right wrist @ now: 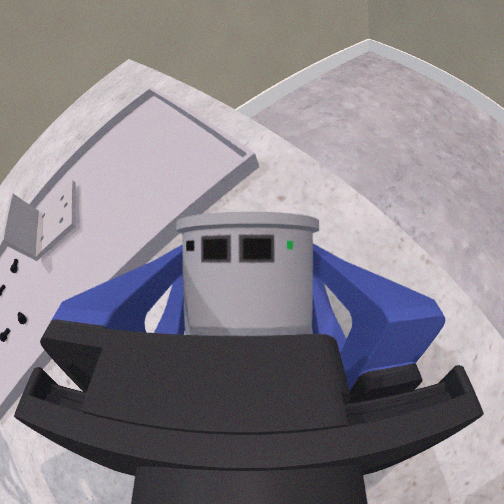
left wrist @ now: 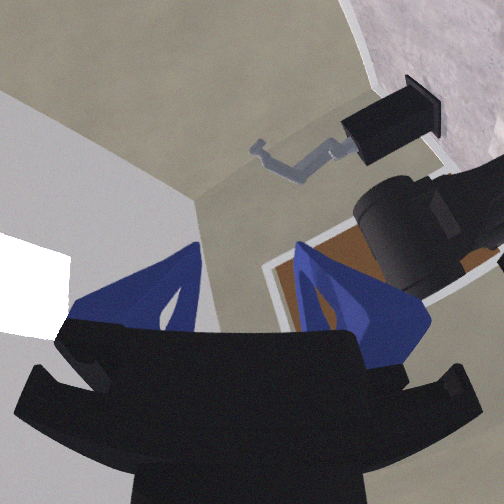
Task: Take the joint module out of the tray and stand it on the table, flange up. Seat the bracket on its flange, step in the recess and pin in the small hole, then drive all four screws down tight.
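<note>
In the right wrist view my right gripper (right wrist: pixel 247 285) is shut on the joint module (right wrist: pixel 247 272), a grey cylinder with two dark ports and a green dot. Its wider flange rim faces away from the camera. The blue fingers press on both sides of the module; its base is hidden behind the gripper body. The flat grey tray (right wrist: pixel 130 195) lies to the left, holding the L-shaped grey bracket (right wrist: pixel 42 222) and several small black screws (right wrist: pixel 15 265). In the left wrist view my left gripper (left wrist: pixel 247 247) is open and empty, pointing up at the room walls.
The left wrist view shows a black box camera (left wrist: pixel 395 122) on a grey mount, a black arm segment (left wrist: pixel 425 230) at the right, and a brown framed panel (left wrist: pixel 345 260) on the wall. In the right wrist view the speckled table top (right wrist: pixel 390 280) extends right of the module.
</note>
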